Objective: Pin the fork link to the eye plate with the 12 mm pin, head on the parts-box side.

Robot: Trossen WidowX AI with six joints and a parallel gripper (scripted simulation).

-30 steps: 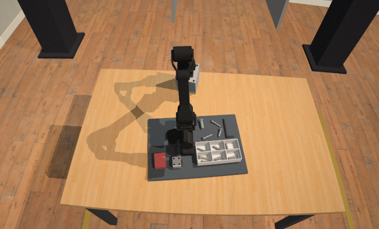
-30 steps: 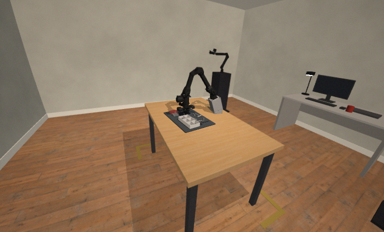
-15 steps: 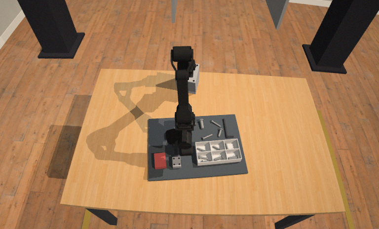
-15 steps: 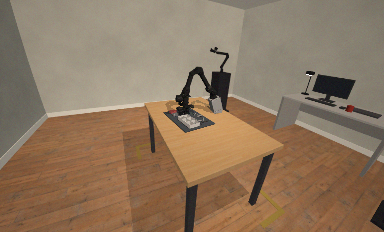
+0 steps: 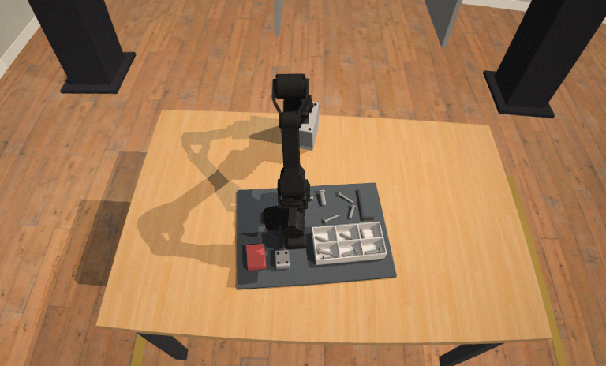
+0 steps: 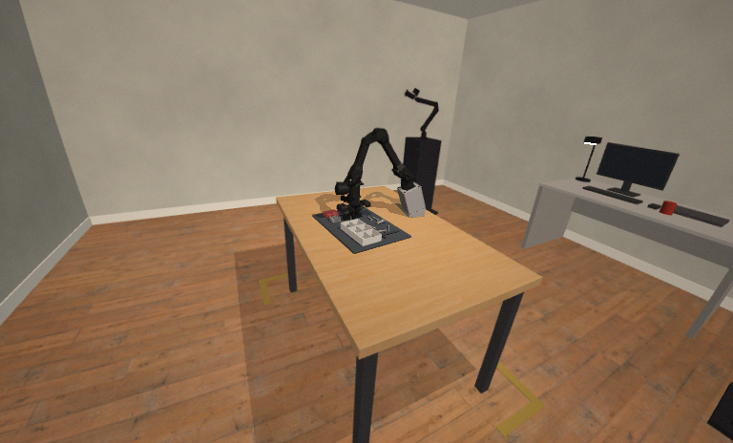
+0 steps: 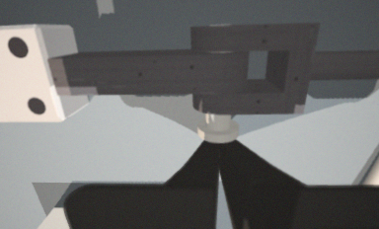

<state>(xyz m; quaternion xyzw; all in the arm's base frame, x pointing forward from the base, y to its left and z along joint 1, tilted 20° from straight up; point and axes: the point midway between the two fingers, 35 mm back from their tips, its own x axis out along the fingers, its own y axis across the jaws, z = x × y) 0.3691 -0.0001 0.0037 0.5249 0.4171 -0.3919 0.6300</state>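
Right now my hand is 30 mm to the left of the pale pin and 30 mm above it. Also, from my hand: dark eye plate bar (40 mm to the right, 30 mm below, 20 mm ahead); then light grey block (100 mm ahead, 30 mm to the right, 20 mm below); then red block (110 mm to the right, 90 mm ahead, 30 mm below).
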